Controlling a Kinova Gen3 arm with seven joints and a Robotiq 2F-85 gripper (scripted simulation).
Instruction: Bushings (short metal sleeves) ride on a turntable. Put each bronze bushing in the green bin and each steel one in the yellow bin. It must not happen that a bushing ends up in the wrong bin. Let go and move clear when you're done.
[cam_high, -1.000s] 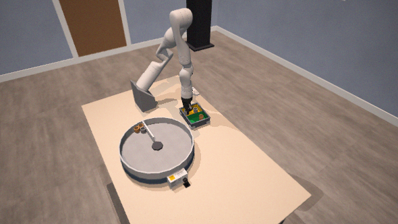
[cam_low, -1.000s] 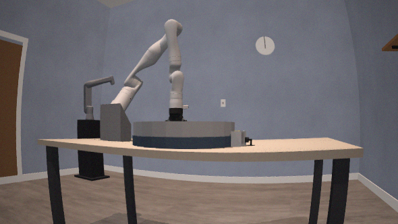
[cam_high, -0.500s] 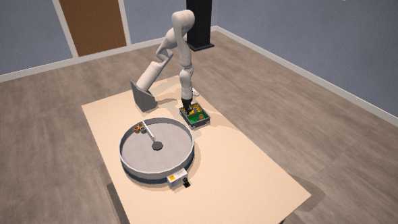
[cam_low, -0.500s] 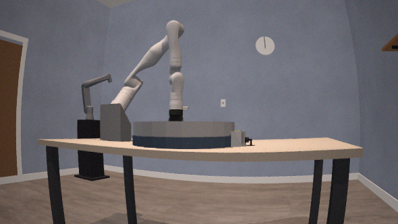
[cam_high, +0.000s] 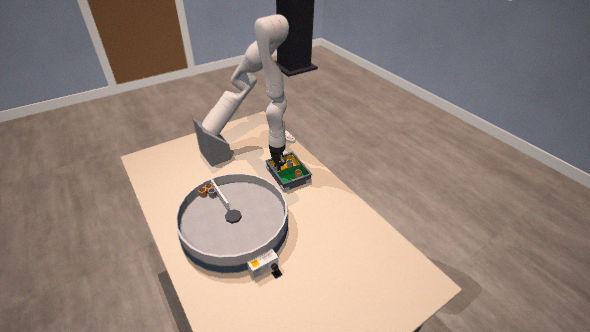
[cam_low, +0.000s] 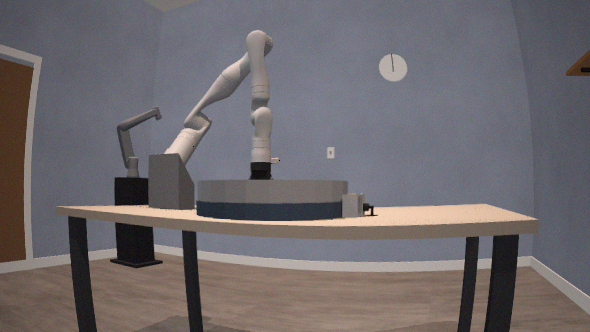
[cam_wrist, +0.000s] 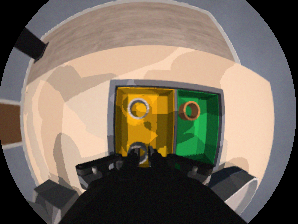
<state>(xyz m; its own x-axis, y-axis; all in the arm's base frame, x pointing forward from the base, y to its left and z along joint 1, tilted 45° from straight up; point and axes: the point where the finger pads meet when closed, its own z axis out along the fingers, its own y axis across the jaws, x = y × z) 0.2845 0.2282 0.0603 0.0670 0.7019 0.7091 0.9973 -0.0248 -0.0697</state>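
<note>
The bin is 50 mm ahead of my hand, 30 mm to the left of it and 10 mm below it. Also, from my hand: grey turntable: 310 mm to the right, 190 mm ahead, 20 mm above.
</note>
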